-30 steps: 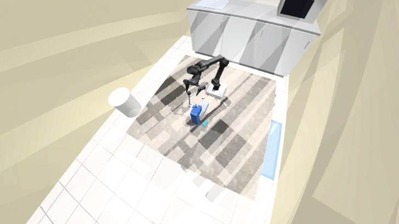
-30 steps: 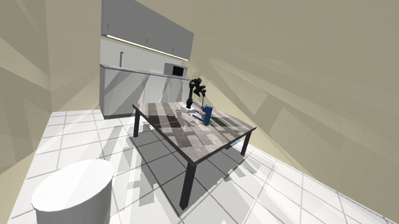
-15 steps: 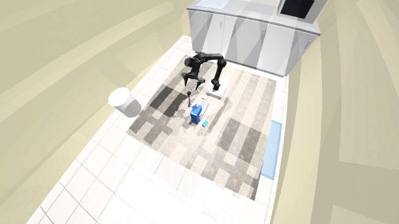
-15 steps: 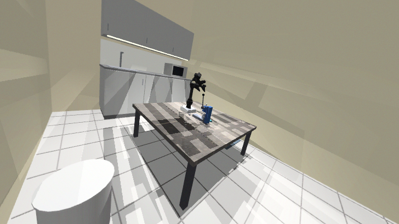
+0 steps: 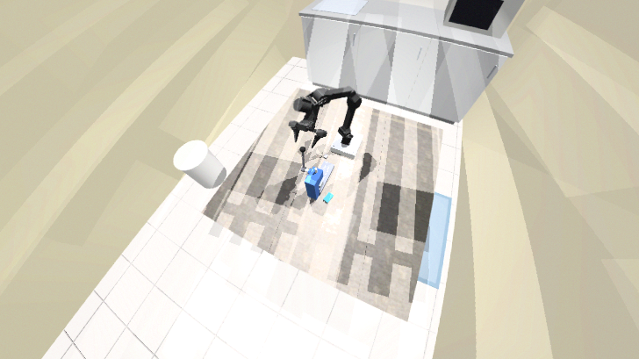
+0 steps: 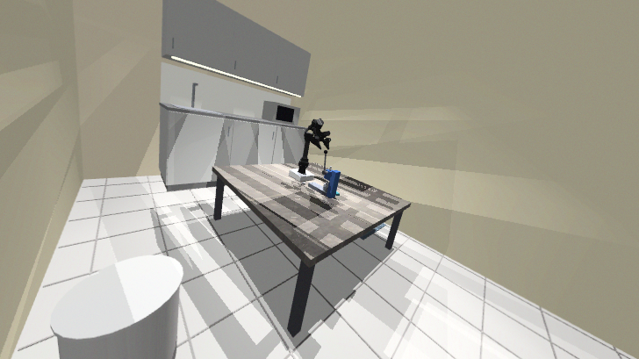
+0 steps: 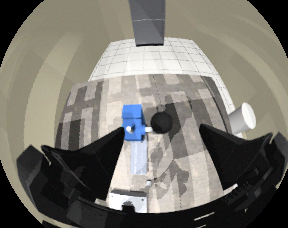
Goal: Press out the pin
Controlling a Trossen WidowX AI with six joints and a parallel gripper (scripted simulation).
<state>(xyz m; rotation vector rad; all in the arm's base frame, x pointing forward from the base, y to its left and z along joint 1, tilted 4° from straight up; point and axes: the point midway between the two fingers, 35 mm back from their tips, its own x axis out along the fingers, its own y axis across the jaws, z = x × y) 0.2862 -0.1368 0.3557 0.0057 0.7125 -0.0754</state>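
My gripper tip is now 100 mm above the grey lever, 30 mm short of it and 10 mm to the right of it. The rest, counted from my gripper tip: round pin (300 mm below, 70 mm to the left, 40 mm ahead); small cup (360 mm below, 160 mm to the left, 90 mm ahead).
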